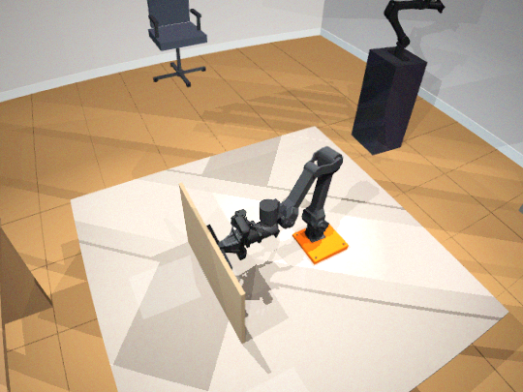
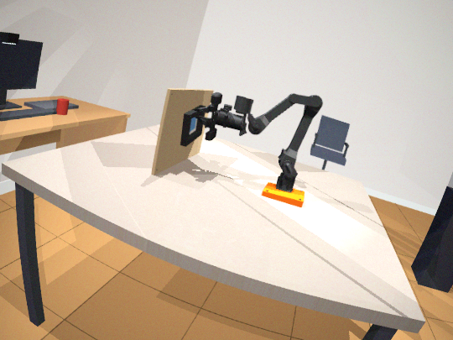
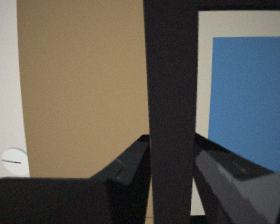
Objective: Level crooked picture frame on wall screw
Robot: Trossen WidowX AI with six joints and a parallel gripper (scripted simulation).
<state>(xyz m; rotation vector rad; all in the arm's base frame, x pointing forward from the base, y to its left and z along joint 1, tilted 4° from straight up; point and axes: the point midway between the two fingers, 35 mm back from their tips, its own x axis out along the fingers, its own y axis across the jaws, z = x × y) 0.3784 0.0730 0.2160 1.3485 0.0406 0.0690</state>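
Now: the picture frame 50 mm below my gripper tip and 10 mm to the right of it. The rest, counted from my gripper tip: wall board: 60 mm below, 10 mm ahead.
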